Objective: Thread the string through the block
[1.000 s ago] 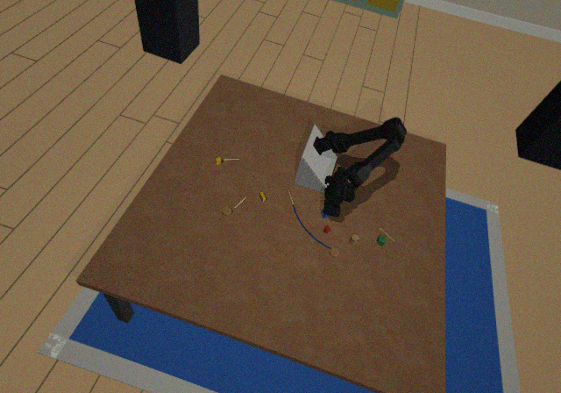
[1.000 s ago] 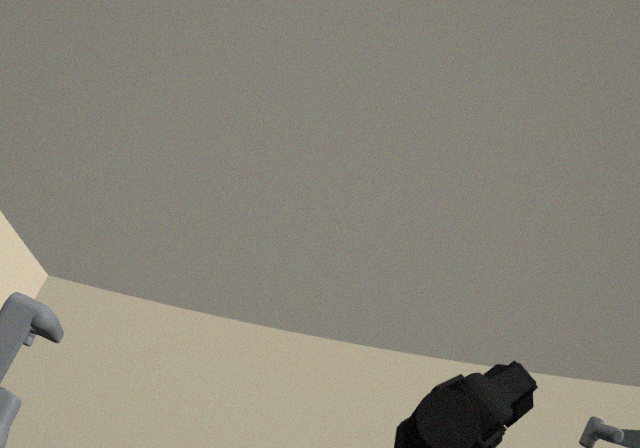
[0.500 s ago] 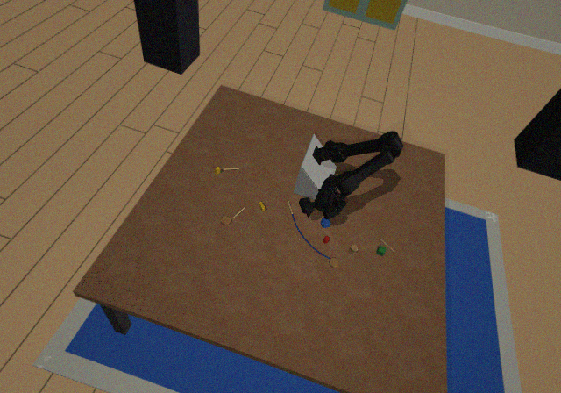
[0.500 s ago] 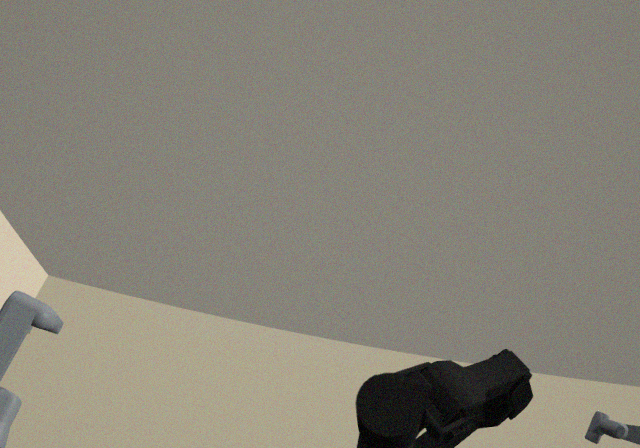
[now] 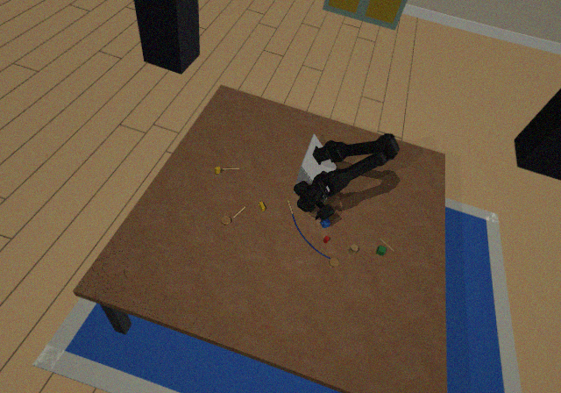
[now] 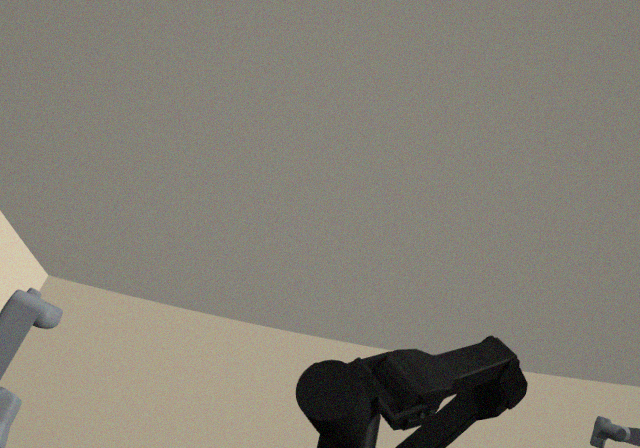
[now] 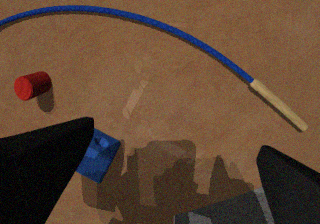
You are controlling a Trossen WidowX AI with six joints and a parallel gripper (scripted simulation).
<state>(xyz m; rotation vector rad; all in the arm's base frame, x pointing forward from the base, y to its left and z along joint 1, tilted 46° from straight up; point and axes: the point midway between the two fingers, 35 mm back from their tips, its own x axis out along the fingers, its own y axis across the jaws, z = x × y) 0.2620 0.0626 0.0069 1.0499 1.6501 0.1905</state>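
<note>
The thin wooden stick is 8 cm to the right of my gripper tip, 6 cm below it and 3 cm behind it. The rest, counted from my gripper tip: red peg 11 cm to the left, 6 cm ahead, 5 cm below; blue cube 8 cm to the left, 5 cm below, 2 cm behind; round wooden button 16 cm to the left, 15 cm ahead, 6 cm below.
</note>
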